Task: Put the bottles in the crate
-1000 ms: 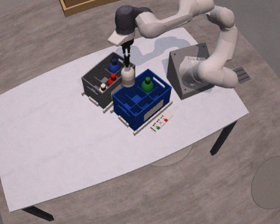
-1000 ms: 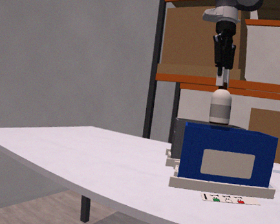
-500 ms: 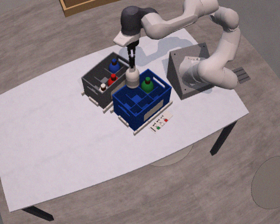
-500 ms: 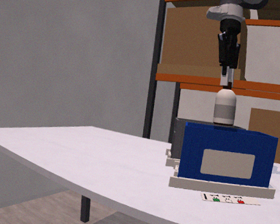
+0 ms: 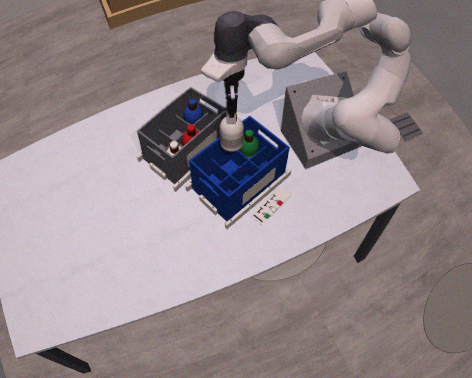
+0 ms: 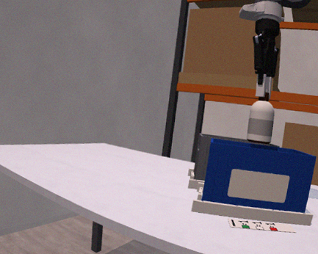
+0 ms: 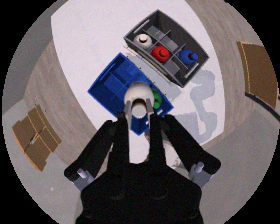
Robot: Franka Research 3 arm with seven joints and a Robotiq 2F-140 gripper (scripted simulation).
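My hand is 260 mm above the blue crate, 40 mm to the right of it and 20 mm past it. Also, from my hand: green bottle (260 mm below, 80 mm behind, 40 mm to the right); grey crate (260 mm below, 170 mm to the right, 120 mm ahead); red bottle (260 mm below, 130 mm to the right, 100 mm ahead).
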